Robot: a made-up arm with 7 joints. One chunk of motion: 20 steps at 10 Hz.
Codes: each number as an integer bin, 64 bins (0 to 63) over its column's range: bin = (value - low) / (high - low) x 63, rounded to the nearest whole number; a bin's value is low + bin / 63 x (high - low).
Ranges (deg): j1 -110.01..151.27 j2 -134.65..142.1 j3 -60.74..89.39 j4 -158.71..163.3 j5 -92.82..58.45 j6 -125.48..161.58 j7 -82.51..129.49
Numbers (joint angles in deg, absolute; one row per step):
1: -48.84 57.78 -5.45 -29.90 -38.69 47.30 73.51
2: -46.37 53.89 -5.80 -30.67 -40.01 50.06 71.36
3: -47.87 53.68 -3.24 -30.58 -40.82 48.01 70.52
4: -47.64 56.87 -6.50 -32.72 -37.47 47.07 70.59
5: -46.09 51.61 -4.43 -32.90 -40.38 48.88 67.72
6: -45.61 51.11 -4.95 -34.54 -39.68 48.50 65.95
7: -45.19 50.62 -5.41 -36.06 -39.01 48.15 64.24
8: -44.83 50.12 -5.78 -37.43 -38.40 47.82 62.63
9: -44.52 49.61 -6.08 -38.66 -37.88 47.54 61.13
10: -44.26 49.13 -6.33 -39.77 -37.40 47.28 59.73
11: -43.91 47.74 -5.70 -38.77 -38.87 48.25 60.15
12: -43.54 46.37 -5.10 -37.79 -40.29 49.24 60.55
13: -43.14 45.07 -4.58 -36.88 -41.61 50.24 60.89
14: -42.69 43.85 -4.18 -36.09 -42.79 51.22 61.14
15: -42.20 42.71 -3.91 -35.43 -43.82 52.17 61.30
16: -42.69 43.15 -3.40 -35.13 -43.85 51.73 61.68
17: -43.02 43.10 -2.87 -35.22 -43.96 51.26 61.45
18: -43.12 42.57 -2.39 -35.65 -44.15 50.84 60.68
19: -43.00 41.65 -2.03 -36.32 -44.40 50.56 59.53
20: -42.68 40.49 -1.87 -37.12 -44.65 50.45 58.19
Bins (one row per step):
1: 15 44 23 25 23 38 46
2: 15 43 23 25 22 39 46
3: 15 43 24 25 22 38 45
4: 15 44 23 25 23 38 45
5: 15 42 24 25 22 38 45
6: 16 42 23 24 22 38 44
7: 16 42 23 24 22 38 44
8: 16 42 23 24 23 38 43
9: 16 42 23 23 23 38 43
10: 16 42 23 23 23 38 42
11: 16 42 23 23 22 38 42
12: 16 41 23 24 22 38 43
13: 16 41 24 24 21 39 43
14: 16 41 24 24 21 39 43
15: 16 40 24 24 20 39 43
16: 16 40 24 24 20 39 43
17: 16 40 24 24 20 39 43
18: 16 40 24 24 20 39 43
19: 16 40 25 24 20 39 42
20: 16 40 25 24 20 39 42

